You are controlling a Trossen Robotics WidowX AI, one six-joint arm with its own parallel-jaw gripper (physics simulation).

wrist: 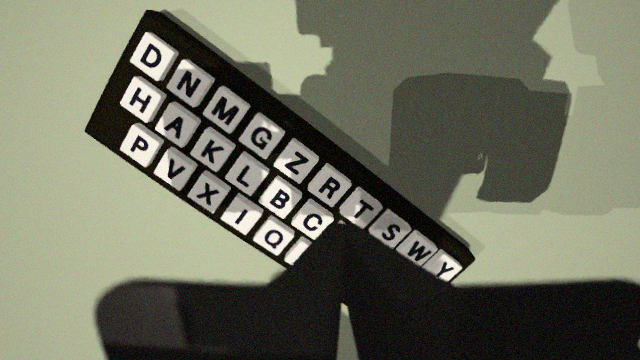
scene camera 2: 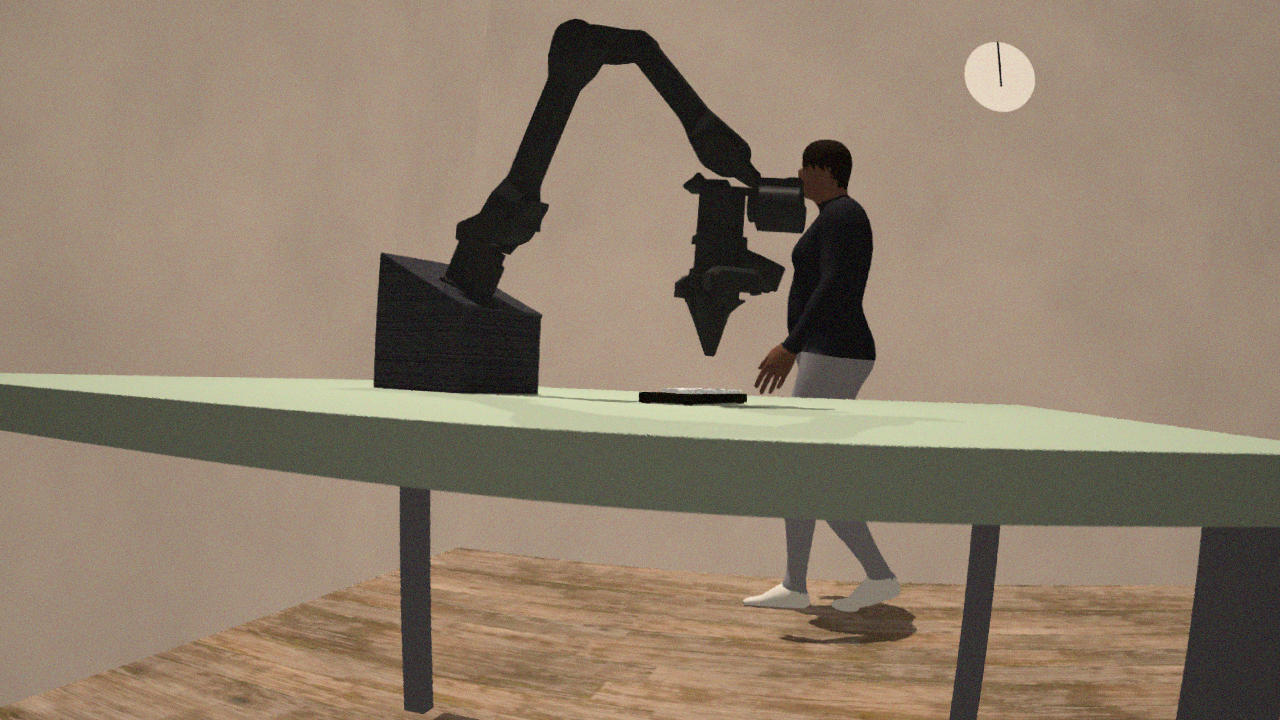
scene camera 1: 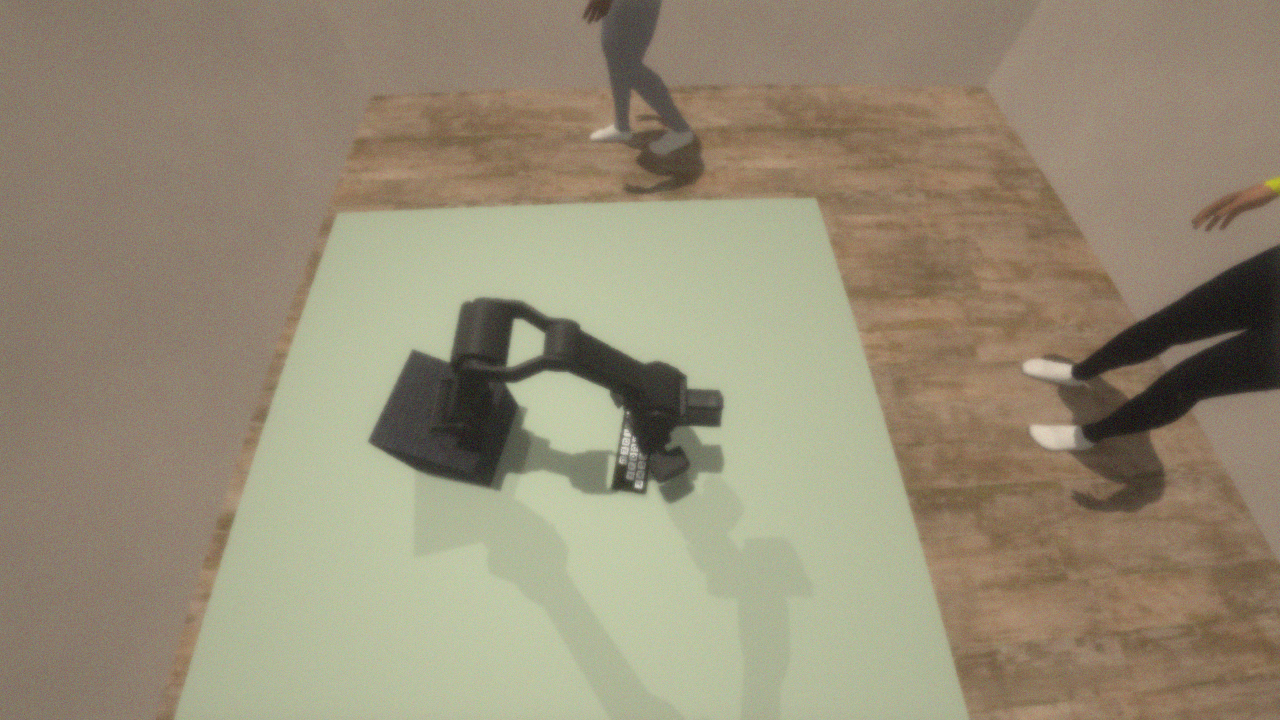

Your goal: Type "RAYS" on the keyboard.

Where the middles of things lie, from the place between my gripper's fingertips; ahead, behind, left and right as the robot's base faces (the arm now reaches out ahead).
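There is the black keyboard (scene camera 1: 631, 469), and counted from my hand it lies 20 mm to the left, 10 mm behind and 50 mm below.
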